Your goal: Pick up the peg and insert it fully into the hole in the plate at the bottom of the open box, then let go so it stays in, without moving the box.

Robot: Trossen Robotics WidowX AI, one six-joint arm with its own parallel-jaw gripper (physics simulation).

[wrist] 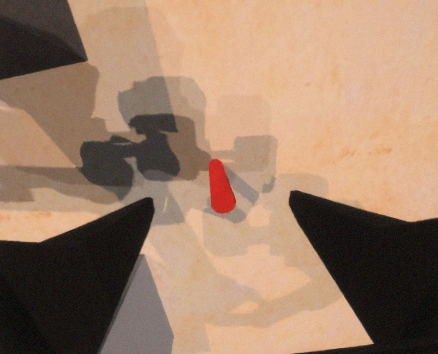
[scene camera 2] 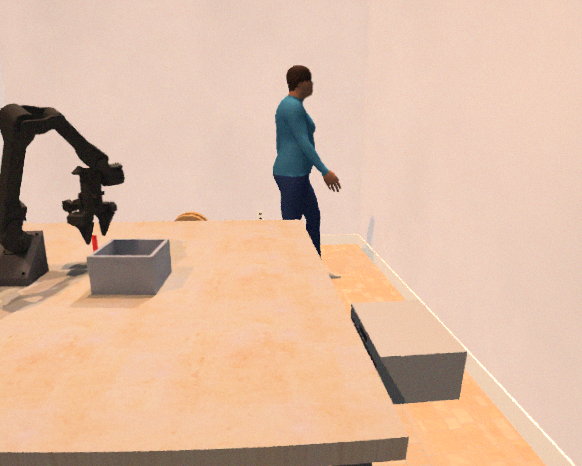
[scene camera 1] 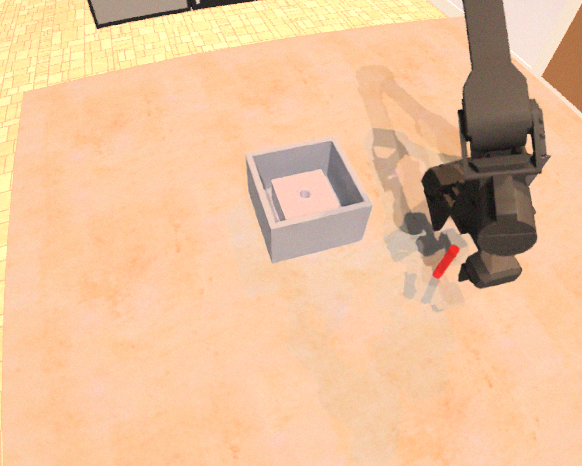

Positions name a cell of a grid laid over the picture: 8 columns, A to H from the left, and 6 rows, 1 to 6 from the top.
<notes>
In view: the gripper (scene camera 1: G4), a grey box (scene camera 1: D4) and a red peg (wrist: E4).
The grey box is seen too in scene camera 2 (scene camera 2: B4). The gripper is seen too in the wrist view (wrist: E4) and in scene camera 2 (scene camera 2: B4).
</notes>
